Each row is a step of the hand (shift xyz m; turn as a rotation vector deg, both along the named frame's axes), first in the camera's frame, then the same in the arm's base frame.
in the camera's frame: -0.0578 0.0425 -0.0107 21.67 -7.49 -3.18
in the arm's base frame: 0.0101 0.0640 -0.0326 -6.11 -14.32 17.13
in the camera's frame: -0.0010 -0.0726 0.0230 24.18 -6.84 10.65
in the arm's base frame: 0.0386 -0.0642 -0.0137 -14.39 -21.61 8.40
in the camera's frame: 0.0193 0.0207 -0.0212 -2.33 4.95 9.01
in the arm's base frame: -0.0153 0.0162 0.0274 -6.13 0.49 -8.56
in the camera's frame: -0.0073 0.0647 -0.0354 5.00 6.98 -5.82
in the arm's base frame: -0.0227 0.0682 0.0180 -4.89 5.56 7.26
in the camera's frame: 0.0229 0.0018 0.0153 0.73 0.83 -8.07
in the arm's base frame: -0.0216 -0.0168 0.0036 2.75 4.11 6.47
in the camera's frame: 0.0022 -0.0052 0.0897 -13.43 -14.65 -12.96
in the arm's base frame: -0.0393 -0.0476 -0.0654 23.61 1.70 1.65
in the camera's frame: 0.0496 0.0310 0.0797 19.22 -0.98 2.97
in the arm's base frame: -0.0864 -0.0385 -0.0286 -11.89 -11.27 10.54
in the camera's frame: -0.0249 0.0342 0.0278 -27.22 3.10 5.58
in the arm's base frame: -0.0213 0.0239 -0.0392 11.16 12.57 -22.34
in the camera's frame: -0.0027 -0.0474 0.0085 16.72 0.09 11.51
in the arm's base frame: 0.0294 -0.0379 -0.0055 -15.10 -13.35 2.43
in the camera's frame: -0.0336 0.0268 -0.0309 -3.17 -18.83 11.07
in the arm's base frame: 0.0159 0.0505 -0.0006 9.34 -17.70 -9.31
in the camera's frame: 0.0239 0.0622 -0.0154 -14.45 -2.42 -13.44
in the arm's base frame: -0.0484 0.0420 0.0238 16.23 11.46 0.64
